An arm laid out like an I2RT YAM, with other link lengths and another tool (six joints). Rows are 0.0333 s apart.
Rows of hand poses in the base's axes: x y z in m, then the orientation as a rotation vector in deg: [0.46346 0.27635 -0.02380 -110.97 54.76 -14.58]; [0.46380 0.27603 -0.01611 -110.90 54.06 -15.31]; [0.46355 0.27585 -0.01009 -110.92 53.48 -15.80]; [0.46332 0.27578 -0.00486 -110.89 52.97 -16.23]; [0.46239 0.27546 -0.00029 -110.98 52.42 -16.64]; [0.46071 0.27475 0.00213 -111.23 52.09 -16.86]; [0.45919 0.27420 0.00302 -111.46 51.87 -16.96]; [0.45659 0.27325 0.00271 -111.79 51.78 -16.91]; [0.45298 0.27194 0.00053 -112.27 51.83 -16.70]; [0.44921 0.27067 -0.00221 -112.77 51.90 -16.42]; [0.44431 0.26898 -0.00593 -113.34 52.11 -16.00]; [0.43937 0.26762 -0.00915 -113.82 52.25 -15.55]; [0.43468 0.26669 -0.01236 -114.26 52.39 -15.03]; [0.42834 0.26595 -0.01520 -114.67 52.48 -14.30]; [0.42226 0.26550 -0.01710 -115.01 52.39 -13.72]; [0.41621 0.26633 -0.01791 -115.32 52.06 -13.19]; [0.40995 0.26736 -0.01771 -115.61 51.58 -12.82]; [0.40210 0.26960 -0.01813 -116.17 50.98 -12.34]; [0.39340 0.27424 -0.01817 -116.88 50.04 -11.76]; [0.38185 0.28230 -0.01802 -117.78 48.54 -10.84]
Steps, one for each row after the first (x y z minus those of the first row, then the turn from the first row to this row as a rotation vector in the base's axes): [0.00034 -0.00032 0.00769 -0.11 -0.82 0.17]; [0.00009 -0.00050 0.01371 -0.23 -1.40 0.38]; [-0.00014 -0.00057 0.01894 -0.29 -1.92 0.55]; [-0.00107 -0.00089 0.02351 -0.45 -2.42 0.78]; [-0.00275 -0.00160 0.02593 -0.70 -2.63 0.98]; [-0.00427 -0.00215 0.02682 -0.91 -2.72 1.15]; [-0.00687 -0.00310 0.02651 -1.16 -2.62 1.31]; [-0.01048 -0.00441 0.02433 -1.51 -2.31 1.48]; [-0.01425 -0.00568 0.02159 -1.85 -1.94 1.66]; [-0.01915 -0.00737 0.01787 -2.21 -1.39 1.82]; [-0.02409 -0.00873 0.01465 -2.48 -0.89 2.02]; [-0.02878 -0.00966 0.01144 -2.68 -0.36 2.23]; [-0.03512 -0.01040 0.00860 -2.78 0.27 2.55]; [-0.04120 -0.01085 0.00670 -2.85 0.69 2.92]; [-0.04725 -0.01002 0.00589 -2.87 0.95 3.42]; [-0.05351 -0.00899 0.00609 -2.92 1.04 3.95]; [-0.06136 -0.00675 0.00567 -3.16 1.23 4.67]; [-0.07006 -0.00211 0.00563 -3.44 1.37 5.68]; [-0.08161 0.00595 0.00578 -3.71 1.51 7.25]
